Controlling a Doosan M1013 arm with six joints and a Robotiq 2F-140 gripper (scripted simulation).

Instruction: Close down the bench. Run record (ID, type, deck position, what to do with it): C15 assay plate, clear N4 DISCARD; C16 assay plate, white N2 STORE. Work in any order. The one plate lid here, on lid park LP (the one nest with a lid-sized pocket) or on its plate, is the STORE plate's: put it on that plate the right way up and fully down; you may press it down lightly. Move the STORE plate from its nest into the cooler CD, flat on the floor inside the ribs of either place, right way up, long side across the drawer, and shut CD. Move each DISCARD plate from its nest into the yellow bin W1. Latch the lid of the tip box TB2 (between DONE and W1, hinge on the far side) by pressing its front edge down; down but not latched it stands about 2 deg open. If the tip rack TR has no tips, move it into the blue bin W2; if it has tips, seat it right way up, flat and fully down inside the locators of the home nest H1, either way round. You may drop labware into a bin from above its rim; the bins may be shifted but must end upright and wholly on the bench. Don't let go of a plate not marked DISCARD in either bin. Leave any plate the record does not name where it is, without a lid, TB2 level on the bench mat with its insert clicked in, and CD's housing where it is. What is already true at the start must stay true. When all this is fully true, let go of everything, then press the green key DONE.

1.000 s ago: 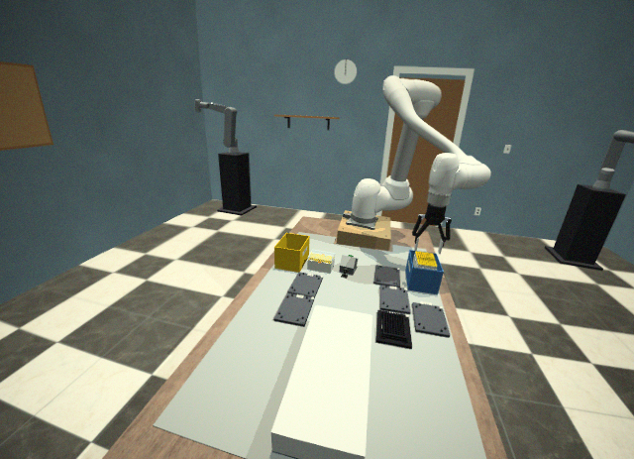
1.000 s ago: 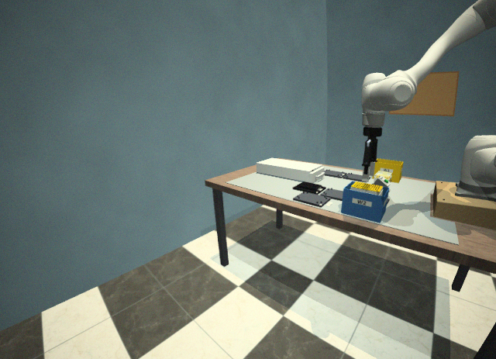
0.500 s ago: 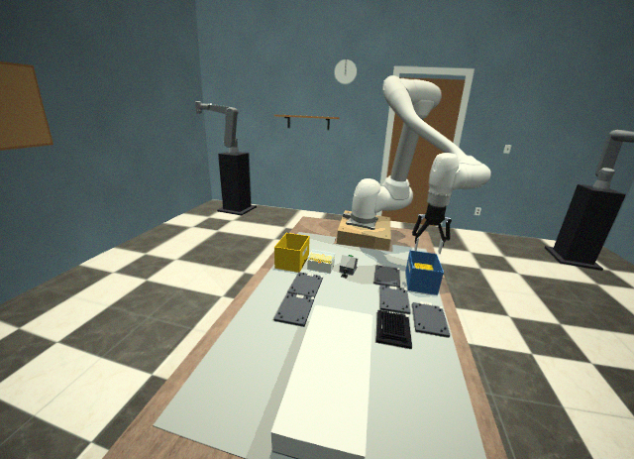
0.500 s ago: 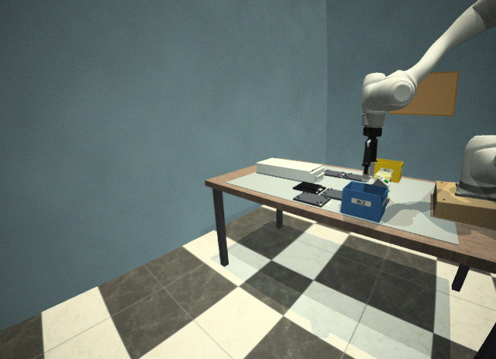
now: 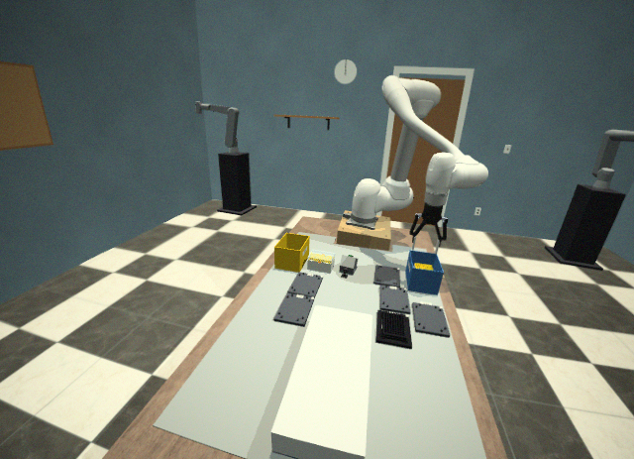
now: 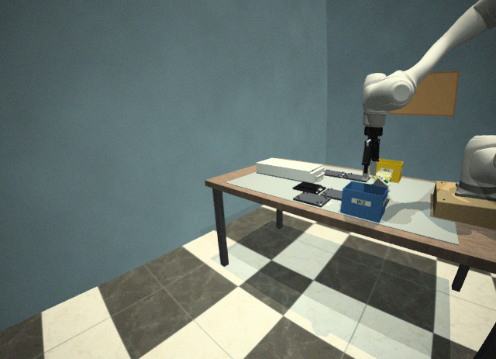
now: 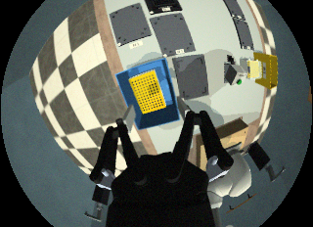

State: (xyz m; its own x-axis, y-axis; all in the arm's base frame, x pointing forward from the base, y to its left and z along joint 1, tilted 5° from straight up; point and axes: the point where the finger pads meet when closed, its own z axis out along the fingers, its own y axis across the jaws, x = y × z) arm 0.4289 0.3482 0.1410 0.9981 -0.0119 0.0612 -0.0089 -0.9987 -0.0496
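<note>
Now: the done key block 34 cm to the right of my hand, 14 cm below it and 2 cm ahead of it. Also, from my hand: black plate: 37 cm ahead, 17 cm below, 9 cm to the right; blue bin W2: 15 cm below, 1 cm to the left; yellow-topped tip rack: 14 cm below, 2 cm to the left, 1 cm behind.
</note>
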